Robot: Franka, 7 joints.
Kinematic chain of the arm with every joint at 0, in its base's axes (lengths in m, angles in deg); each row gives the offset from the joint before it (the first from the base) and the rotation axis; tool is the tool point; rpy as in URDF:
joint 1: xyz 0 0 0.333 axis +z
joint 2: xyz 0 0 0 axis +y
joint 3: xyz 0 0 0.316 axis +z
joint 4: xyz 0.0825 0 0 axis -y
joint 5: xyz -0.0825 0 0.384 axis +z
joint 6: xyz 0 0 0 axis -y
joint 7: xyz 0.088 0 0 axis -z
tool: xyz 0 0 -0.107 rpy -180 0 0
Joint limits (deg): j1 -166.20..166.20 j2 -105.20..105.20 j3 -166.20..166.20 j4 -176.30..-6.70 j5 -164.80..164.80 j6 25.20..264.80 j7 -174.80..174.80
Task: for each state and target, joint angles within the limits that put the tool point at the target. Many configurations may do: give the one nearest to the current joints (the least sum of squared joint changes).
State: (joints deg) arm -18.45 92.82 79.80 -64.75 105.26 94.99 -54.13
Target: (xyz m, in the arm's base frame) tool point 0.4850 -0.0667 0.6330
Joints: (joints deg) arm -59.07 99.88 117.27 -108.82 85.65 63.58 -54.13
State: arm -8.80 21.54 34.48 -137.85 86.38 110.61 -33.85
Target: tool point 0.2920 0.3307 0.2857
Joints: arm -3.92 2.97 40.65 -143.33 83.79 100.31 -33.85
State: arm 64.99 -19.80 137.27 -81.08 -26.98 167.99 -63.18
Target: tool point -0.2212 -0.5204 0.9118
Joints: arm 85.55 -7.58 154.18 -67.58 -28.42 173.60 -63.18
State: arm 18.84 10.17 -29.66 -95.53 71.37 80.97 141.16
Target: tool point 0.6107 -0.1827 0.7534
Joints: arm 6.63 15.10 -38.61 -68.23 78.91 100.53 141.16
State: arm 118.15 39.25 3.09 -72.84 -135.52 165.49 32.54
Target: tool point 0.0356 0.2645 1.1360
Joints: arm 101.95 -5.99 -16.74 -37.83 -135.05 146.62 32.54
